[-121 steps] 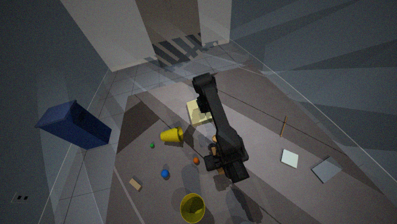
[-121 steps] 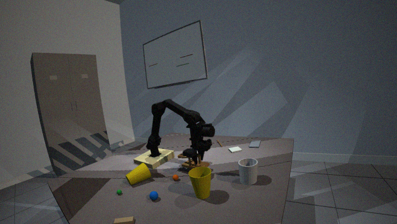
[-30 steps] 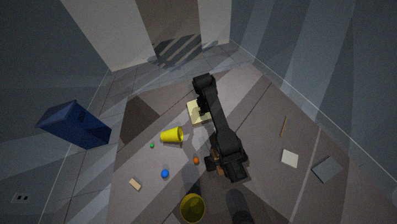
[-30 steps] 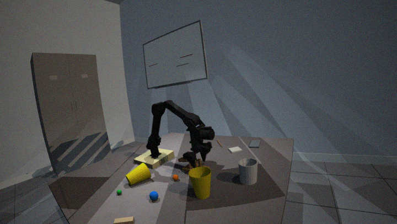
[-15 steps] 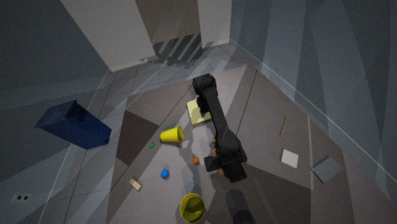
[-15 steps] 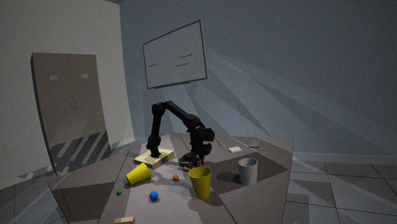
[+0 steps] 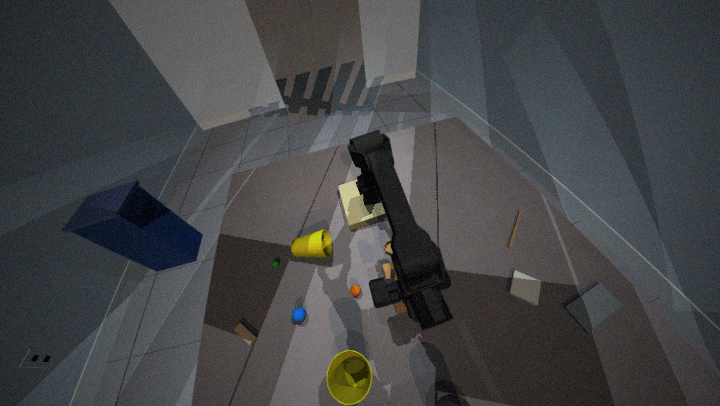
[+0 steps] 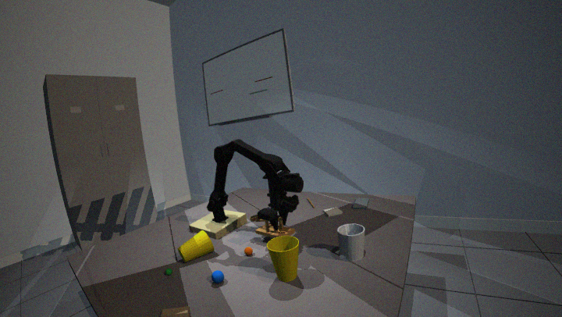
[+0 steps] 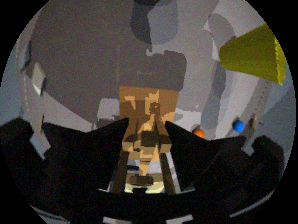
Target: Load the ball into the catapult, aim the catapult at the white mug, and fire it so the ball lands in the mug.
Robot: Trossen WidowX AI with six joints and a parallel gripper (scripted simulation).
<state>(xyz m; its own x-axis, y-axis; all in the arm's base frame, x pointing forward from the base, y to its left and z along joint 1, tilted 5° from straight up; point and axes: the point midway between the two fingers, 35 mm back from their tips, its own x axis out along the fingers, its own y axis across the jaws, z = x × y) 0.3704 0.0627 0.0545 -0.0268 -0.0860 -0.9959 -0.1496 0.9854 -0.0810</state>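
My gripper tip is now 40 mm past the orange ball, 140 mm to the left of it and 50 mm above it. Round my gripper tip: blue ball (20 mm ahead, 310 mm to the right, 50 mm below); white mug (290 mm ahead, 50 mm to the left, 40 mm below); wooden catapult (70 mm behind, 10 mm to the left, 20 mm above).
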